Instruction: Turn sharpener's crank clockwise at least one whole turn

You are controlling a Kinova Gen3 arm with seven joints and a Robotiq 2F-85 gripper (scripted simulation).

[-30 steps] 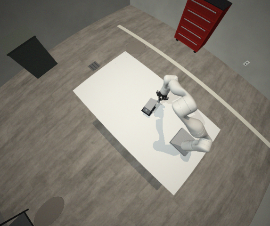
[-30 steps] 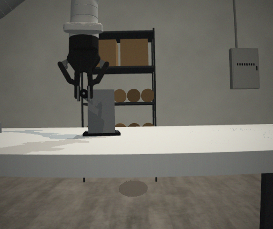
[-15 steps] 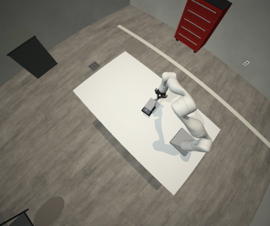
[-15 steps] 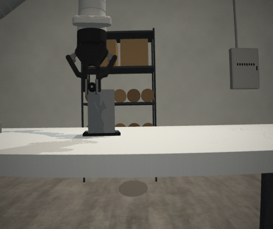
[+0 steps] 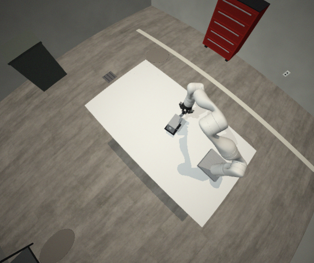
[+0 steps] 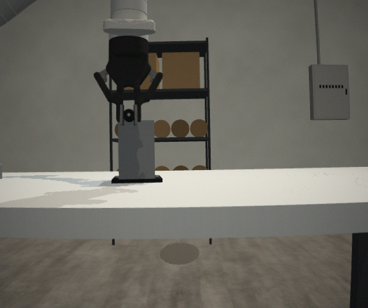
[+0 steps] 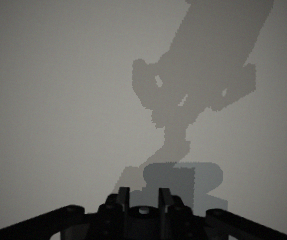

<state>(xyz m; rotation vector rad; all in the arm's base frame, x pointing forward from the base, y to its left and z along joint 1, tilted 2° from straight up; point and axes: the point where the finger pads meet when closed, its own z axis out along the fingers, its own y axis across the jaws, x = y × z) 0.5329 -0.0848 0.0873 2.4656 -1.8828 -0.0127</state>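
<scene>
Right now the knob is 20 mm to the left of my hand.
</scene>
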